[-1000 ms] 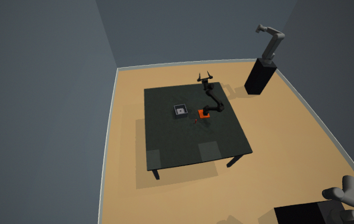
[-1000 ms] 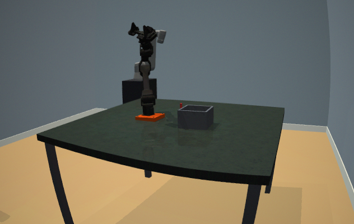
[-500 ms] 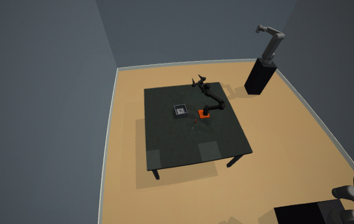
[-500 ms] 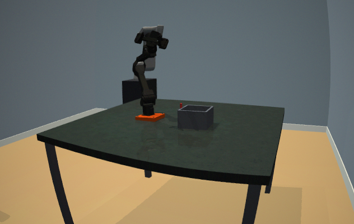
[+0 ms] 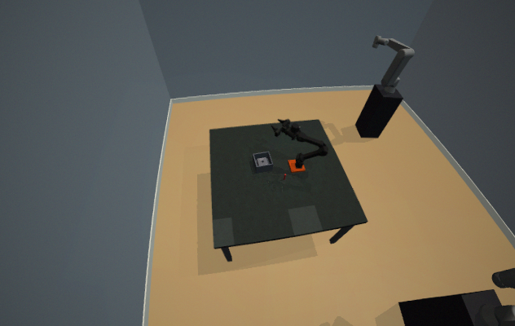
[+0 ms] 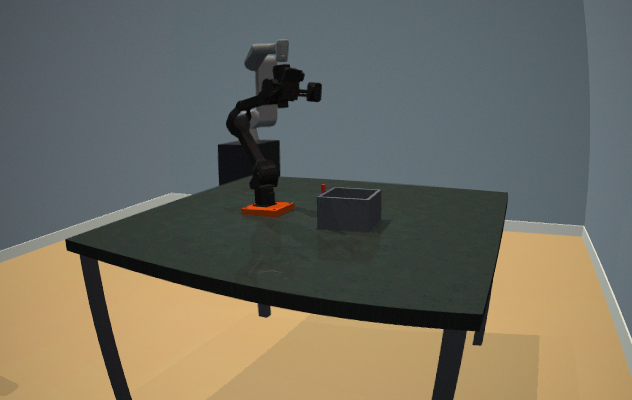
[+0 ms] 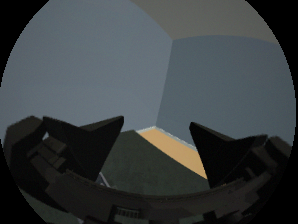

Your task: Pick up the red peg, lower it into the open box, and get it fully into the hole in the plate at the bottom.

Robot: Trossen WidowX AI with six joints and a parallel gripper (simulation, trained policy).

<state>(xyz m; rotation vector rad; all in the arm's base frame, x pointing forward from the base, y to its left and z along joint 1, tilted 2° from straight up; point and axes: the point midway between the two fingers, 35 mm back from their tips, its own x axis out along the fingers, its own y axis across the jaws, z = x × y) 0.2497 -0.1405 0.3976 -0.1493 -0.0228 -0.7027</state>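
My gripper tip is now 390 mm above the red peg, 300 mm to the right of it and 110 mm past it. Round my gripper tip: plate 390 mm below, 130 mm to the left, 90 mm ahead; grey box 400 mm below, 130 mm to the left, 90 mm ahead.
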